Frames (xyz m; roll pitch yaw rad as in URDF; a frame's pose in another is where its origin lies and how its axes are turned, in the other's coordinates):
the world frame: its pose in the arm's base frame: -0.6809 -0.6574 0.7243 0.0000 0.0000 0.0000
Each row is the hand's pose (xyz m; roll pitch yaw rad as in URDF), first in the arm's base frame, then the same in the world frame.
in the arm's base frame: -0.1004 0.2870 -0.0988 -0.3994 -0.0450 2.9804
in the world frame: 0.5805 0.9444 -0.8231 -0.3994 -0.0450 2.9804
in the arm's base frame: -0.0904 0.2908 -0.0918 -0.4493 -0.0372 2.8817
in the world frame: 0.5905 0.9482 -0.8161 -0.4493 -0.0372 2.8817
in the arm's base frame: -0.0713 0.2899 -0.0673 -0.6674 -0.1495 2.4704
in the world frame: 0.6096 0.9473 -0.7916 -0.6674 -0.1495 2.4704
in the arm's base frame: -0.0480 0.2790 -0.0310 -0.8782 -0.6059 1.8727
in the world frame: 0.6329 0.9364 -0.7553 -0.8782 -0.6059 1.8727
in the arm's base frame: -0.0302 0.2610 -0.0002 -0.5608 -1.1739 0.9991
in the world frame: 0.6507 0.9184 -0.7245 -0.5608 -1.1739 0.9991
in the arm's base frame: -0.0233 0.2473 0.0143 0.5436 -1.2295 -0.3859
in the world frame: 0.6576 0.9047 -0.7100 0.5436 -1.2295 -0.3859
